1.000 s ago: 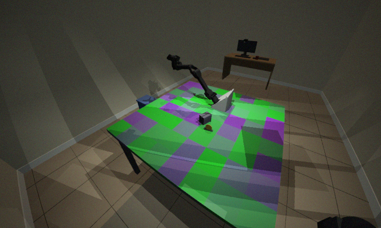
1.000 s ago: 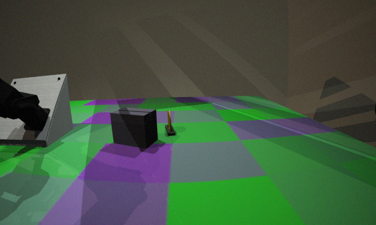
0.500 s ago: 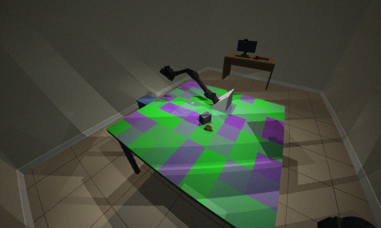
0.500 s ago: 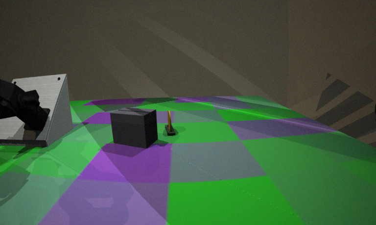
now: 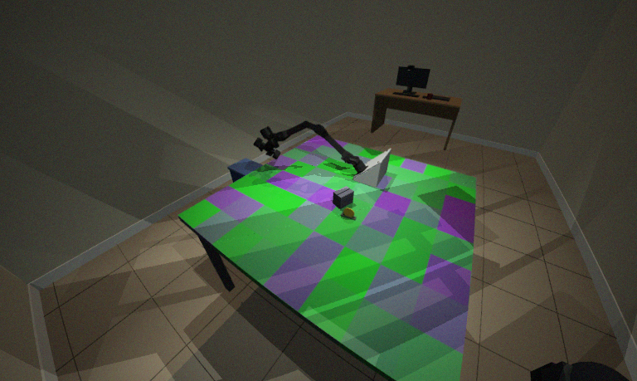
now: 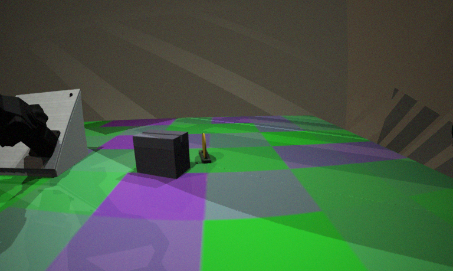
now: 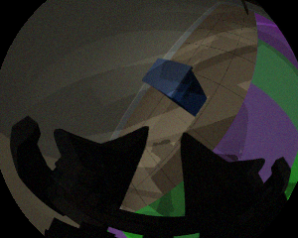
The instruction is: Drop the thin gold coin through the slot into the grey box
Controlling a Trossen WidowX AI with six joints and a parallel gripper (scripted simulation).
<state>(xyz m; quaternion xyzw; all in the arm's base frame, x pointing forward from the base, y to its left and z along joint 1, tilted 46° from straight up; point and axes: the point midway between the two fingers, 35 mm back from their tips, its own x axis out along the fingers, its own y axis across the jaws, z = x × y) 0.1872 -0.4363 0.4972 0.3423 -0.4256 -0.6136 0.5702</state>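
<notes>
My gripper tip is now 780 mm to the right of the gold coin, 170 mm short of it and 40 mm above it.
</notes>
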